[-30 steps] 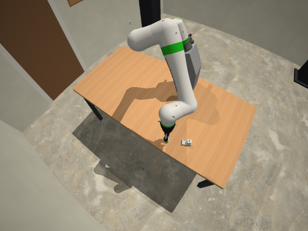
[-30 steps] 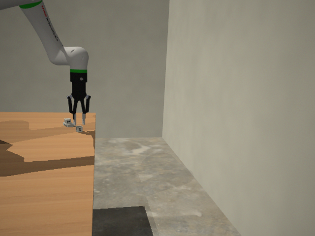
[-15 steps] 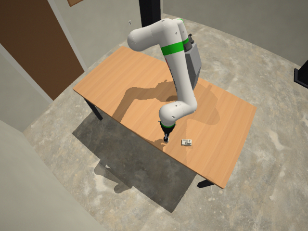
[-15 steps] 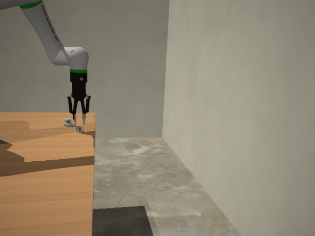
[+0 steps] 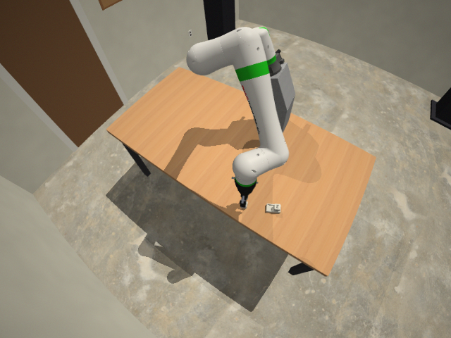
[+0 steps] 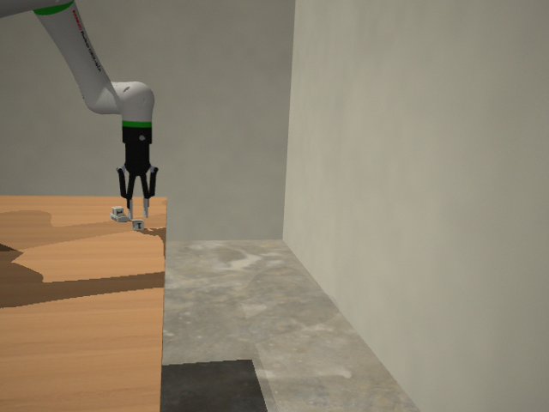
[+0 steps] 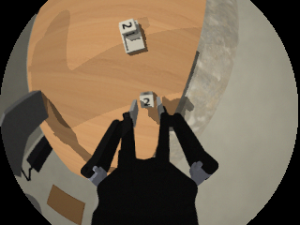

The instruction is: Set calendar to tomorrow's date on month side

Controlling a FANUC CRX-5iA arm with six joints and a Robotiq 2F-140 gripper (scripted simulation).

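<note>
Right now my hand is 6 cm above the white date cube. Also, from my hand: calendar tray 15 cm to the left, 7 cm behind, 6 cm below.
</note>
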